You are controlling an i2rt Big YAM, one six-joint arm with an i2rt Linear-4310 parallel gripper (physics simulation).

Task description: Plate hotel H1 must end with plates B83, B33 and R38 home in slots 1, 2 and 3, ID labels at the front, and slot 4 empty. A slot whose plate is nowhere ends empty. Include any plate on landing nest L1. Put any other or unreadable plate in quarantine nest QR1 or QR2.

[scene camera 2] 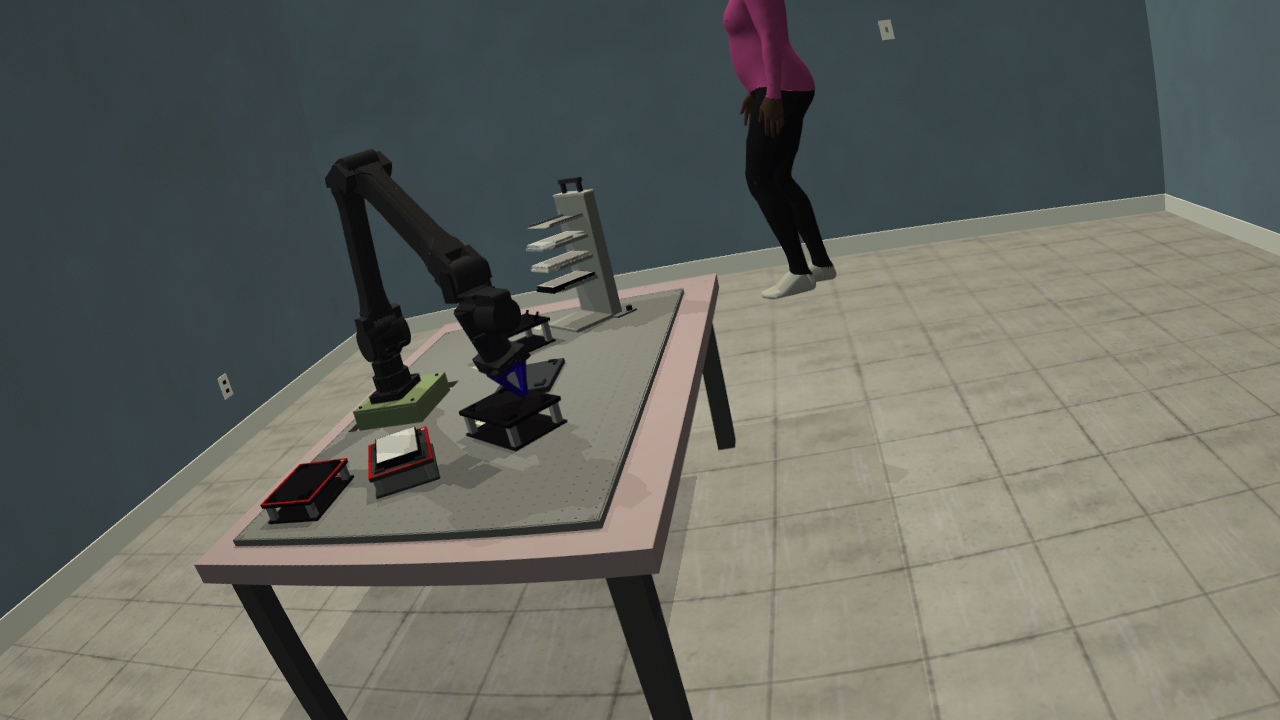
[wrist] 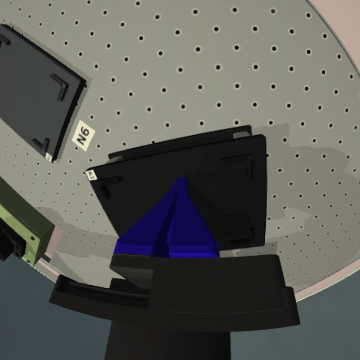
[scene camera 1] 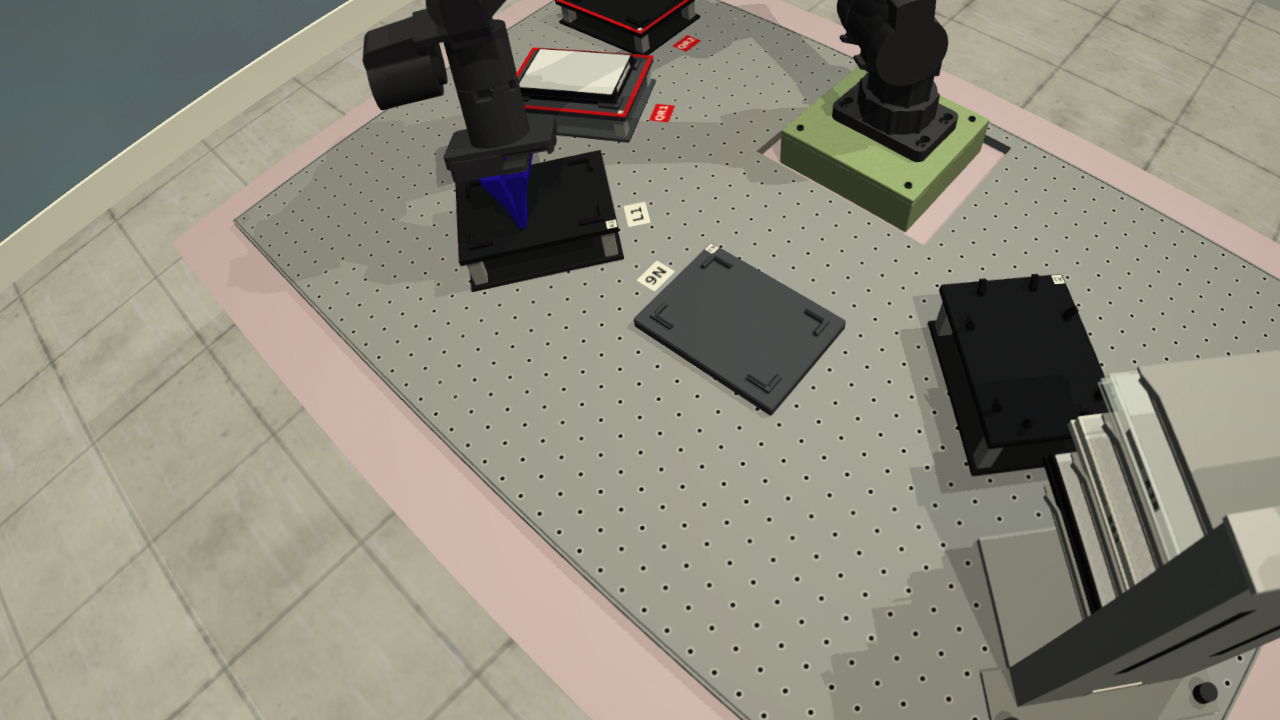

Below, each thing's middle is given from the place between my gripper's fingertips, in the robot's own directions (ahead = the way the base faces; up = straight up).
My hand is 70 mm past the flat N6 nest point(scene camera 1: 758, 337), 200 mm to the right of it and 40 mm above it.
